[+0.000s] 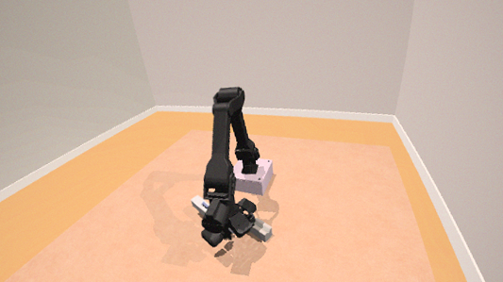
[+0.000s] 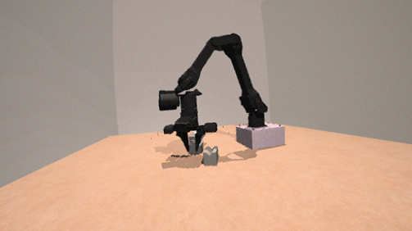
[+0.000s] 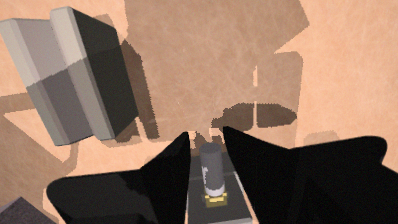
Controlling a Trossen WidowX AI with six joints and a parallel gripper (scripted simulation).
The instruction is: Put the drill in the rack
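The drill lies 3 cm behind my gripper tip, 5 cm to the right of it and 3 cm above it. Also, from my gripper tip: grey rack 4 cm behind, 8 cm to the left; then blue key 7 cm behind, 12 cm to the right, 4 cm above.
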